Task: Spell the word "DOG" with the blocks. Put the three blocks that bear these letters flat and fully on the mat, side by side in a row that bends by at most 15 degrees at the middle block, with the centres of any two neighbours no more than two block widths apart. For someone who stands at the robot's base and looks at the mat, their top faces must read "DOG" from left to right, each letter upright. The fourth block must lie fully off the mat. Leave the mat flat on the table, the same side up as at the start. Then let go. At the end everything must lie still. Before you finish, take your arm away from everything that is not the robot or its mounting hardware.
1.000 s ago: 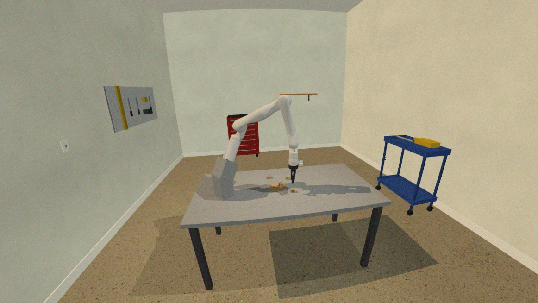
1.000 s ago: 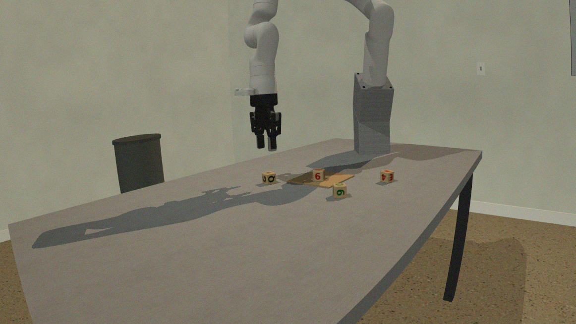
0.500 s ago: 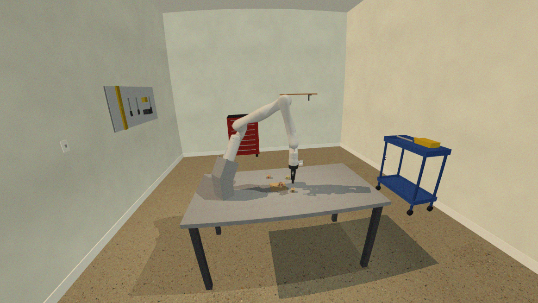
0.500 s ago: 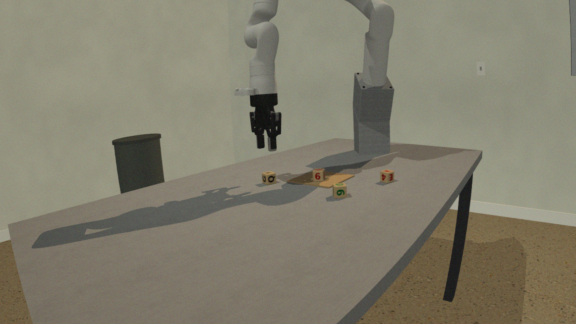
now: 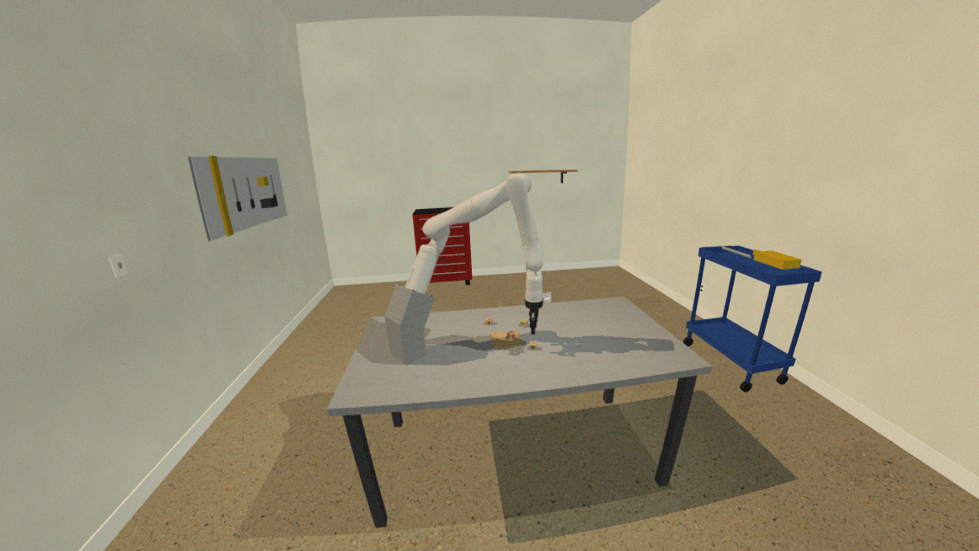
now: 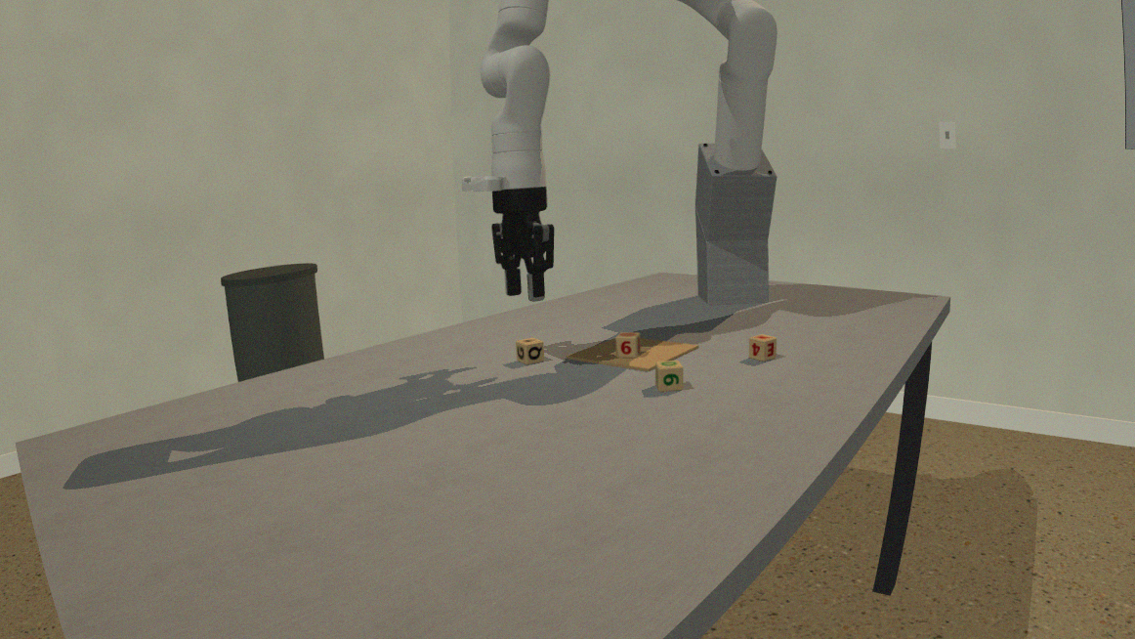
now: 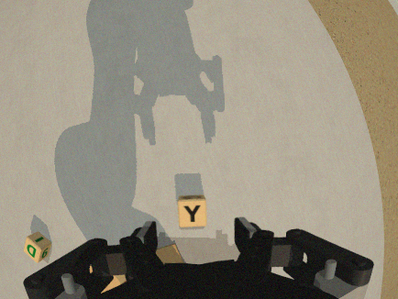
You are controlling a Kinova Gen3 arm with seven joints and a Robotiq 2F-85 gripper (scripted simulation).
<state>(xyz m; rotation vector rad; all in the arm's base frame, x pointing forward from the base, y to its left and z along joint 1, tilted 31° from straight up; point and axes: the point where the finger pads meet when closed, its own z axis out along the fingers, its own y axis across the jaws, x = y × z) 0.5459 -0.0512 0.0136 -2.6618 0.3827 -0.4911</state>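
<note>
My hand is 9 cm above the G block. From my hand the other things lie so: O block: 9 cm behind, 11 cm to the left, 9 cm below; tan mat: 12 cm behind, 10 cm to the left, 10 cm below; D block: 2 cm behind, 24 cm to the left, 9 cm below.
</note>
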